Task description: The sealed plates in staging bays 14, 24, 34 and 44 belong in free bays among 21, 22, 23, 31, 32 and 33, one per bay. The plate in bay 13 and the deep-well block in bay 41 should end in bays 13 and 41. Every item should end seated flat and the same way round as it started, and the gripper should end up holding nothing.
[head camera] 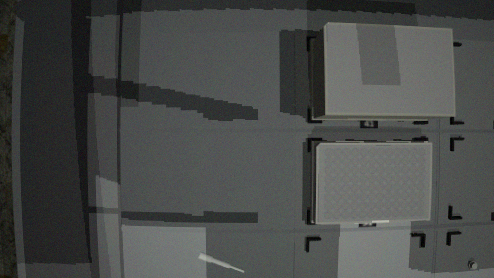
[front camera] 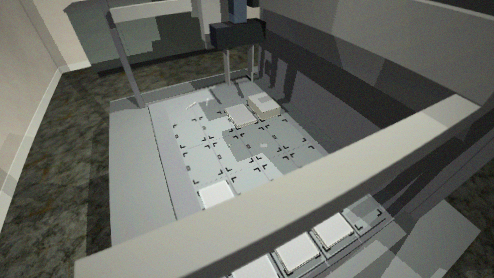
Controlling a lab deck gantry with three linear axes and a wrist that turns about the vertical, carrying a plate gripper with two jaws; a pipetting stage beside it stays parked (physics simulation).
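Pixels of known places: gripper, fingertip midpoint: (front camera: 239,81); robot's base, origin of the base link: (front camera: 173,126).
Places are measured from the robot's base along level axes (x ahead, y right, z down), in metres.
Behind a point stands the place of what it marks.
A sealed plate (front camera: 241,115) {z -0.014, x 0.075, y -0.257 m} (head camera: 374,183) {z -0.014, x 0.062, y -0.257 m} lies flat in bay 31, beside the taller deep-well block (front camera: 265,105) {z -0.042, x 0.092, y -0.356 m} (head camera: 390,72) {z -0.042, x 0.062, y -0.361 m} in bay 41. The bay 13 plate (front camera: 216,194) {z -0.015, x 0.365, y -0.043 m} is at the near left of the deck in the front view. Staging bay 44 (front camera: 367,212) {z -0.015, x 0.601, y -0.377 m} holds no plate. Plates stand in bay 34 (front camera: 334,230) {z -0.029, x 0.595, y -0.256 m}, bay 24 (front camera: 298,252) {z -0.029, x 0.595, y -0.150 m} and, partly cut off, bay 14 (front camera: 255,269) {z -0.029, x 0.582, y -0.048 m}. My gripper (front camera: 240,82) {z -0.160, x 0.064, y -0.257 m} is open and empty at the far end of the deck, beyond the block and the bay 31 plate; its jaws do not show in the head view.
A small white tile (front camera: 263,145) {z -0.001, x 0.248, y -0.260 m} lies in bay 32. A small round piece (front camera: 229,145) {z -0.003, x 0.197, y -0.153 m} (head camera: 472,265) {z -0.004, x 0.193, y -0.156 m} lies in bay 22. Thin white slivers (front camera: 191,105) (head camera: 221,262) lie beyond the bays. A beige frame beam (front camera: 280,192) {z -0.400, x 0.616, y -0.035 m} crosses the front view and hides part of the near deck.
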